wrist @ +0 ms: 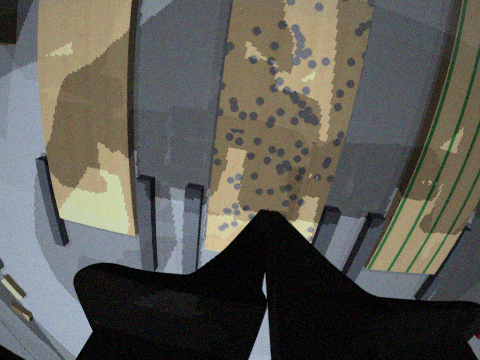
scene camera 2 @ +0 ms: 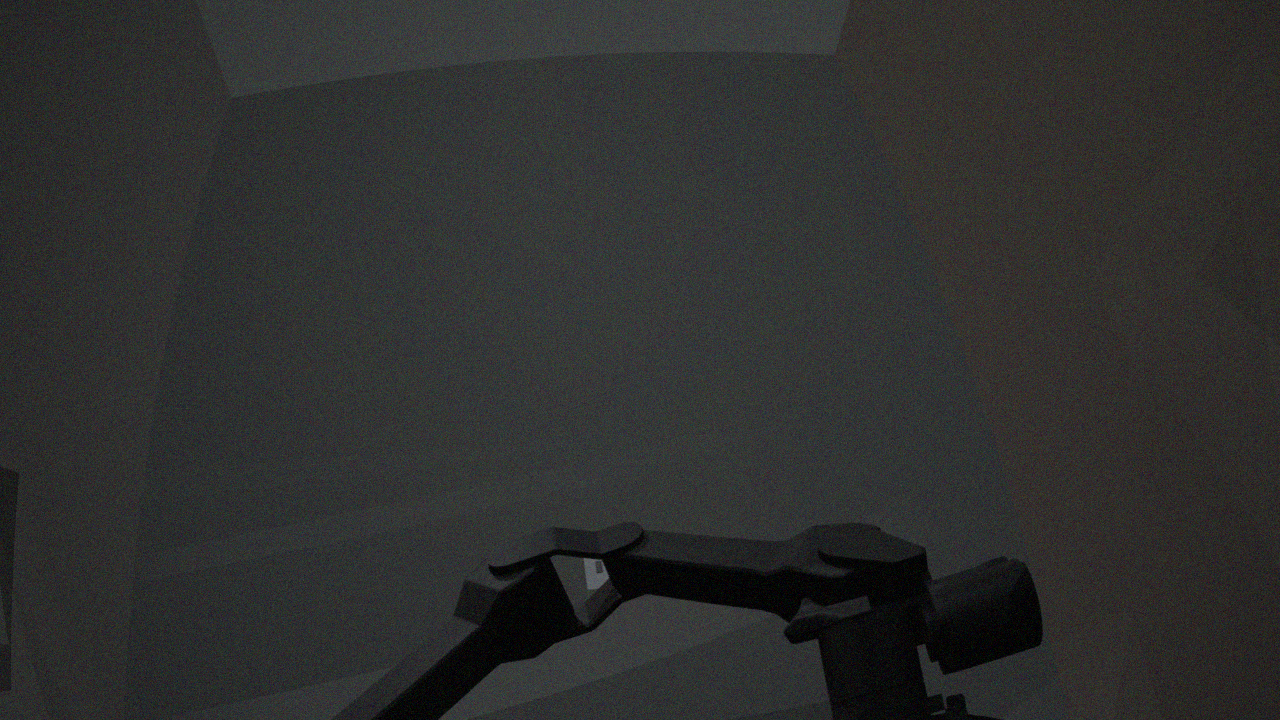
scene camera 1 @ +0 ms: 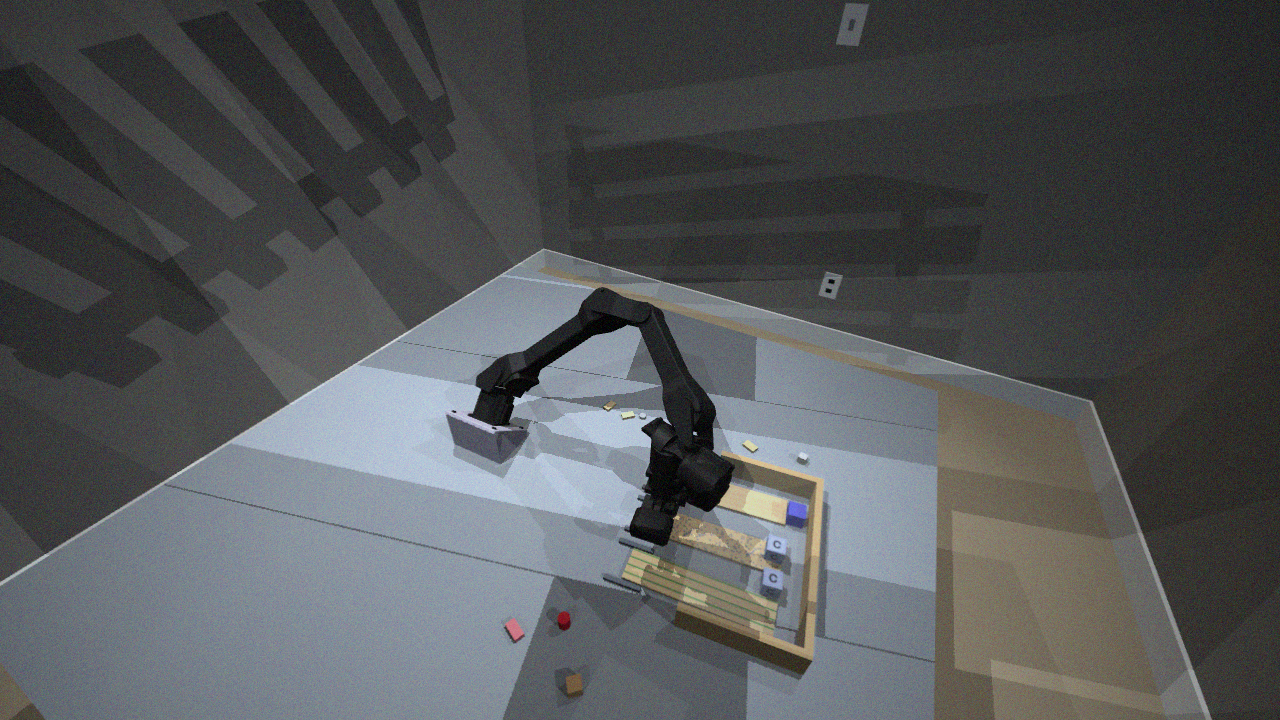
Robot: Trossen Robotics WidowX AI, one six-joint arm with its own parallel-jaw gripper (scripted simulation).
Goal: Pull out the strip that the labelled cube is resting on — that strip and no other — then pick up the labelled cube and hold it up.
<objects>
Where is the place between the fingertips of my gripper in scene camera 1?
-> At 661, 519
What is my gripper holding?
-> Nothing.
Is my gripper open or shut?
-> Shut.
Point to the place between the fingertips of my gripper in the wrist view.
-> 267, 219
</objects>
